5 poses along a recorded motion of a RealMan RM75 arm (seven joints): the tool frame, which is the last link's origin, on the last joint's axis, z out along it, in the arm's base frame.
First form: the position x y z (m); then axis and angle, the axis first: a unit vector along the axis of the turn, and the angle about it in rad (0 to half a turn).
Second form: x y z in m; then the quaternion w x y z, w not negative. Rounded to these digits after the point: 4 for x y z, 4 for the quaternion.
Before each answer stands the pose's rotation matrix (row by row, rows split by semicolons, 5 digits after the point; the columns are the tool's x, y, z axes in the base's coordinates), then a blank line. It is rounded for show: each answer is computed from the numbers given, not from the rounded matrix.
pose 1, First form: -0.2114, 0.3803, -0.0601, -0.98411, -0.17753, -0.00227, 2.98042
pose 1, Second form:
0.93736 0.34752 -0.02405; 0.34679 -0.92441 0.15873; 0.03293 -0.15713 -0.98703

-0.2114, 0.3803, -0.0601, 0.0805, -0.9809, -0.1770, -0.0023
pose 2, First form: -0.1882, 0.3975, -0.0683, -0.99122, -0.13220, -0.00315, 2.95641
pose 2, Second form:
0.96533 0.26042 -0.01815; 0.25926 -0.94825 0.18333; 0.03053 -0.18168 -0.98288

-0.1882, 0.3975, -0.0683, 0.0925, -0.9870, -0.1316, -0.0031
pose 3, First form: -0.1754, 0.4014, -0.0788, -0.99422, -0.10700, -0.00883, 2.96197
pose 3, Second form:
0.97713 0.21263 -0.00170; 0.20947 -0.96120 0.17950; 0.03653 -0.17575 -0.98376

-0.1754, 0.4014, -0.0788, 0.0897, -0.9902, -0.1066, -0.0088
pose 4, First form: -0.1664, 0.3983, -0.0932, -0.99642, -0.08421, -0.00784, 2.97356
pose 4, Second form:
0.98580 0.16795 0.00143; 0.16532 -0.97183 0.16795; 0.02960 -0.16533 -0.98579

-0.1664, 0.3983, -0.0932, 0.0839, -0.9929, -0.0839, -0.0078
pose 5, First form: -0.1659, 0.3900, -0.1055, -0.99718, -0.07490, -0.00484, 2.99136
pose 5, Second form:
0.98880 0.14926 -0.00161; 0.14781 -0.97758 0.14997; 0.02081 -0.14853 -0.98869

-0.1659, 0.3900, -0.1055, 0.0750, -0.9944, -0.0747, -0.0048
